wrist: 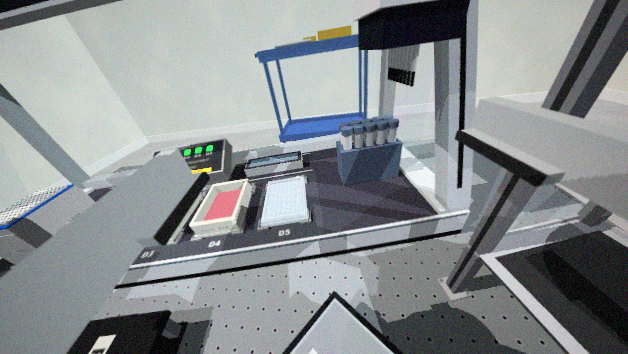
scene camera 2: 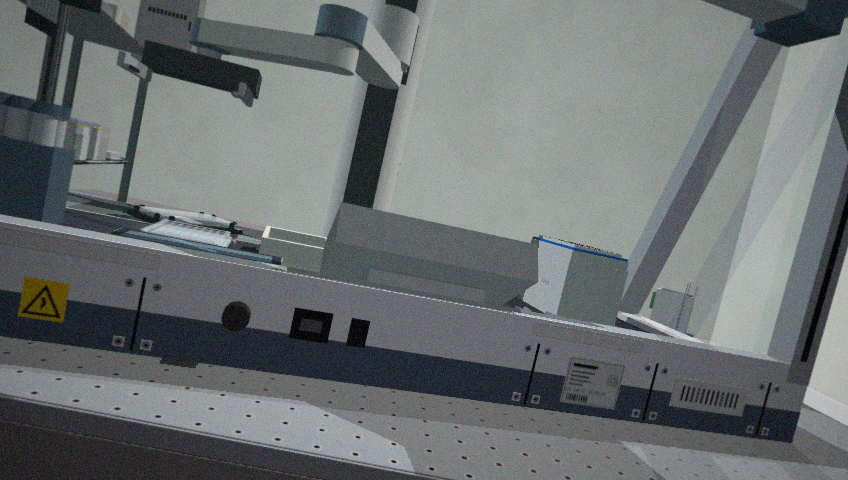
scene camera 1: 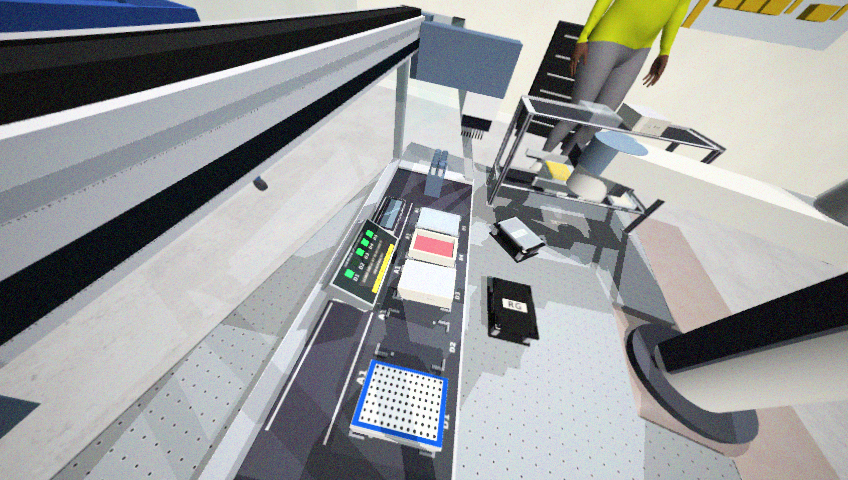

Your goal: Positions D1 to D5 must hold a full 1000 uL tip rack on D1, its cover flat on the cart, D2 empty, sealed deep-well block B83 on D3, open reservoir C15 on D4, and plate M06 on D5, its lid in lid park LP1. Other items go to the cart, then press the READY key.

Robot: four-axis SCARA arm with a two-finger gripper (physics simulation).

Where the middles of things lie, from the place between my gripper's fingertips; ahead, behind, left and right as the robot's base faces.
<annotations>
I see my gripper 19 cm short of the pipetting head (wrist: 375,32), 9 cm to the left of it and 7 cm below it. The rest, counted from my hand: clear plate (scene camera 1: 431,219): 19 cm ahead, 11 cm to the left, 20 cm below; then red-topped plate (scene camera 1: 428,246): 16 cm ahead, 24 cm to the left, 20 cm below; then tube rack (wrist: 370,163): 26 cm ahead, 6 cm to the right, 17 cm below.
</annotations>
